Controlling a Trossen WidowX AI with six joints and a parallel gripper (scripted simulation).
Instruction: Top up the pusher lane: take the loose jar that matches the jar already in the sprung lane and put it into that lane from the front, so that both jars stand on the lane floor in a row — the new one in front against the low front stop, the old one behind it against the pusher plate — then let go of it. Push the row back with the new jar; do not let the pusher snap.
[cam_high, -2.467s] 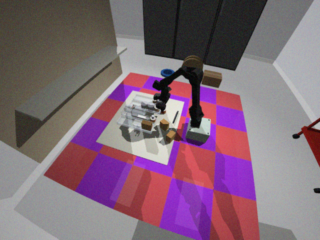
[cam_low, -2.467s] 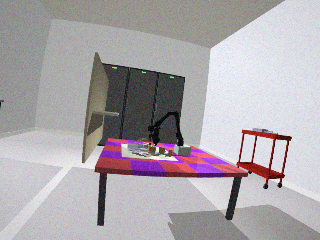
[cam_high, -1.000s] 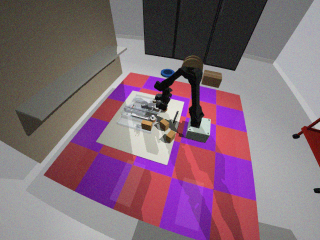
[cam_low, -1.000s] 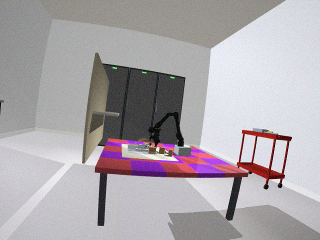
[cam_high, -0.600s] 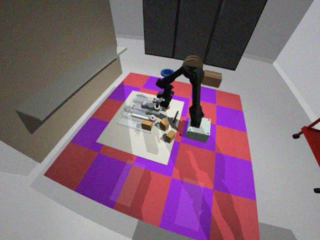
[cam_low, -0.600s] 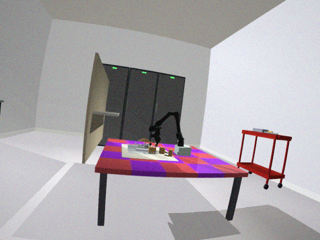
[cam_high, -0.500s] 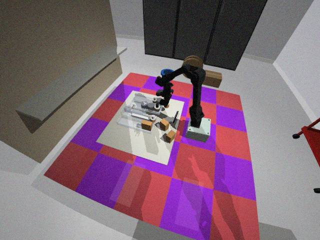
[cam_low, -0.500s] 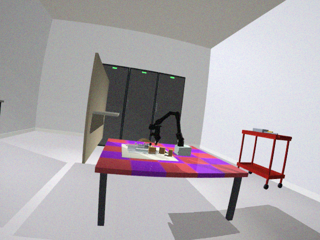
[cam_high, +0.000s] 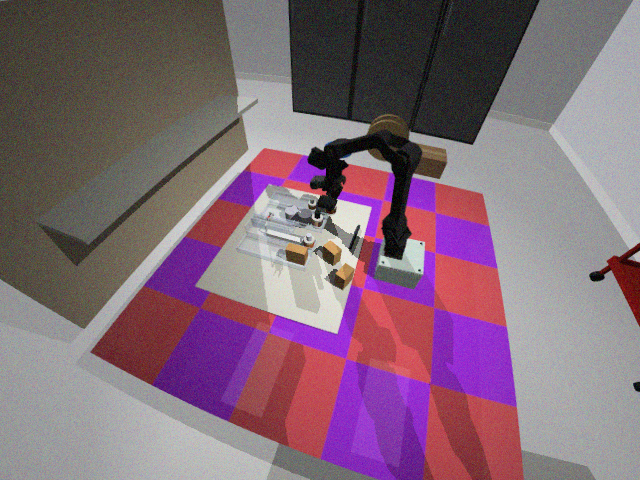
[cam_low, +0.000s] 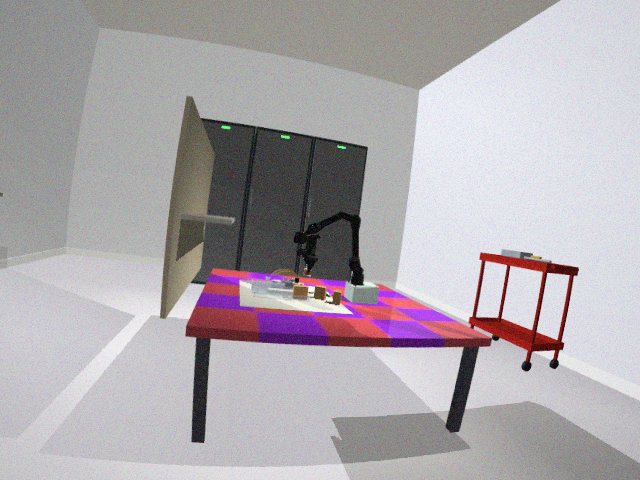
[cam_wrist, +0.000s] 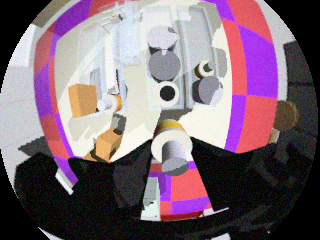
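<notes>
Right now my gripper tip is 21 cm to the right of the brown box, 9 cm above it and 6 cm short of it. From my gripper tip the other things lie so: clear pusher rack: 20 cm ahead, 11 cm to the left, 10 cm below.
</notes>
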